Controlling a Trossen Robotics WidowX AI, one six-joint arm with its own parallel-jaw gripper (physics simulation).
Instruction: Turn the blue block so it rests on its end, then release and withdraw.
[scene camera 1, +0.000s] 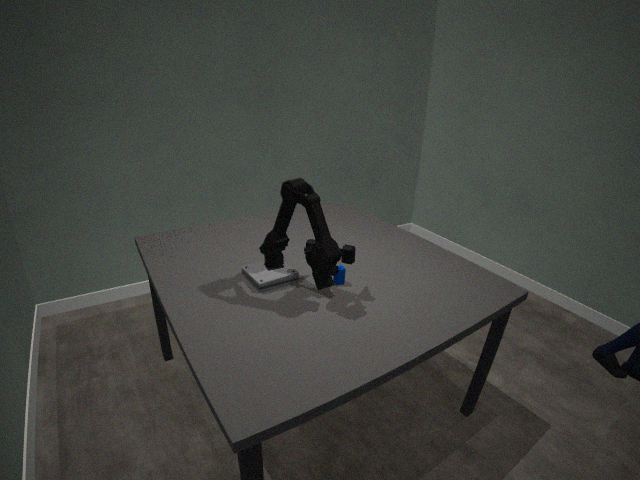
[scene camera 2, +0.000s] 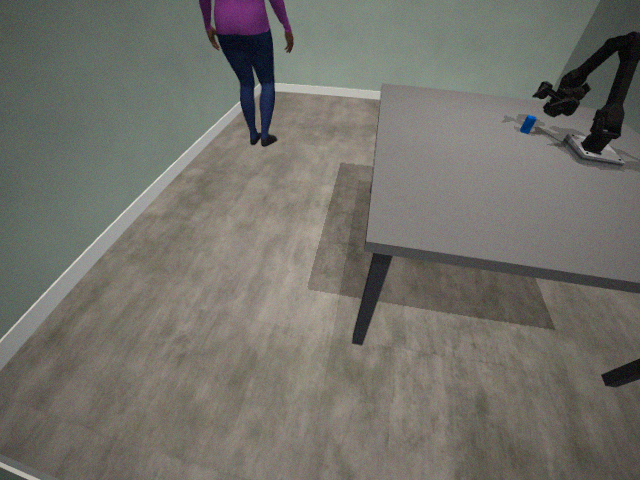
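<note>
The blue block (scene camera 1: 339, 275) (scene camera 2: 527, 124) stands upright on its end on the grey table (scene camera 1: 330, 361) (scene camera 2: 465, 206), with its long side vertical. In the scene camera 1 view its left side is partly hidden by the gripper. My gripper (scene camera 1: 323, 283) (scene camera 2: 558, 109) is open with nothing between its fingers. It is apart from the block, to the block's right and higher in the scene camera 2 view. The fingers are dark and small, and their exact spread is hard to see.
The arm's pale base plate (scene camera 1: 263, 278) (scene camera 2: 611, 156) sits on the table, near the block. A person in a purple top (scene camera 2: 241, 18) and blue trousers stands on the floor beyond the table. Grey-green walls stand behind the table.
</note>
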